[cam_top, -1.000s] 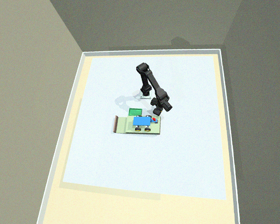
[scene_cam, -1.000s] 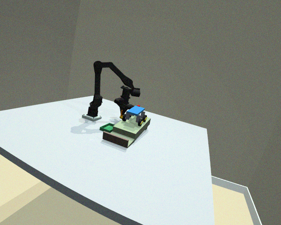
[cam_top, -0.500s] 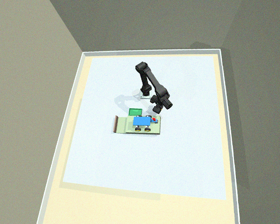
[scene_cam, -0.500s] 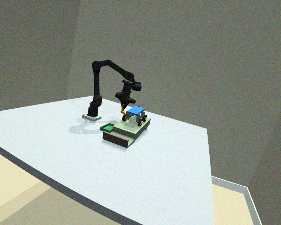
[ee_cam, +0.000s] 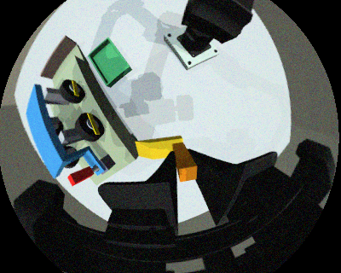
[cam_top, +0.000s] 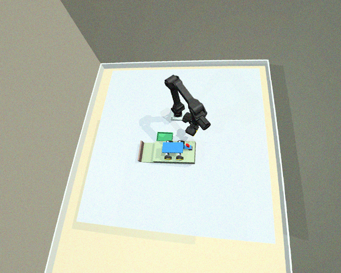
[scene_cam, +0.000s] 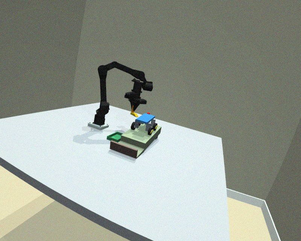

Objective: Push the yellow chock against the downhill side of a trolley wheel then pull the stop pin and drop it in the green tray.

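My gripper tip is 20 mm short of the yellow chock, 10 mm to the left of it and 10 mm above it. Round my gripper tip: blue-topped trolley (140 mm ahead, 160 mm to the right, 30 mm below); red-headed stop pin (130 mm ahead, 60 mm to the right, 10 mm below); green ramp (140 mm ahead, 160 mm to the right, 90 mm below).
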